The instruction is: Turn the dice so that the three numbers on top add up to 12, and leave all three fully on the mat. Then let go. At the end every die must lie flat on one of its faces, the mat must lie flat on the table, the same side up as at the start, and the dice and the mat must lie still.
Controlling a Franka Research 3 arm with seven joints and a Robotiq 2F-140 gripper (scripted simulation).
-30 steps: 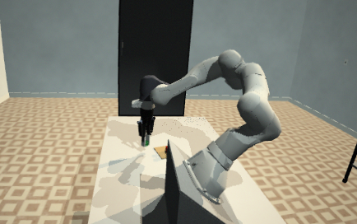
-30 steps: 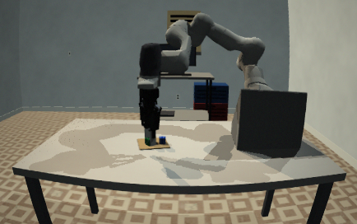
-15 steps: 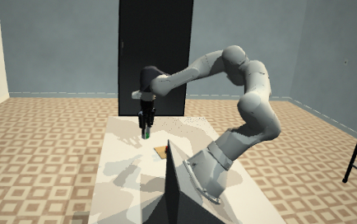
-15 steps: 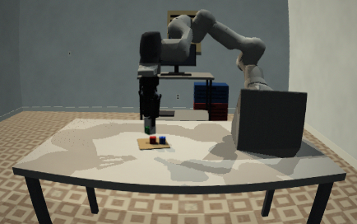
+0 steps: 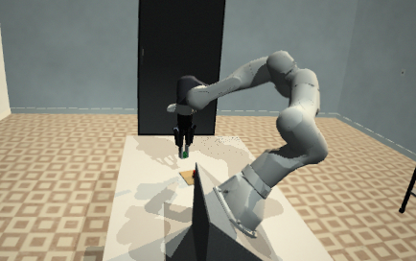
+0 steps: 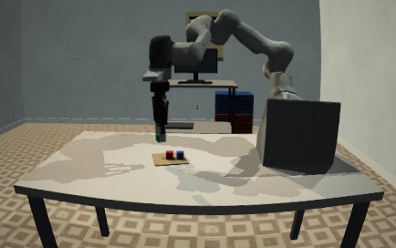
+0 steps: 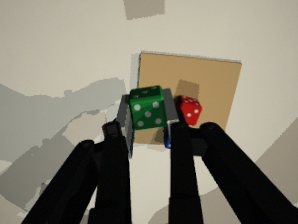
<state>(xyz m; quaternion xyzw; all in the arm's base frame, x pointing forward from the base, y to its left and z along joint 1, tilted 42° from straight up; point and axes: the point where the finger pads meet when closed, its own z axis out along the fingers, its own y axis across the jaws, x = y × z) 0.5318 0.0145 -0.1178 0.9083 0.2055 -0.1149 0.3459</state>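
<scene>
Right now the red die is 120 mm below my hand, 70 mm to the right of it and 30 mm behind it. Round my hand: blue die (120 mm below, 70 mm to the right, 70 mm behind); green die (20 mm below); tan mat (130 mm below, 70 mm to the right, 30 mm behind).
</scene>
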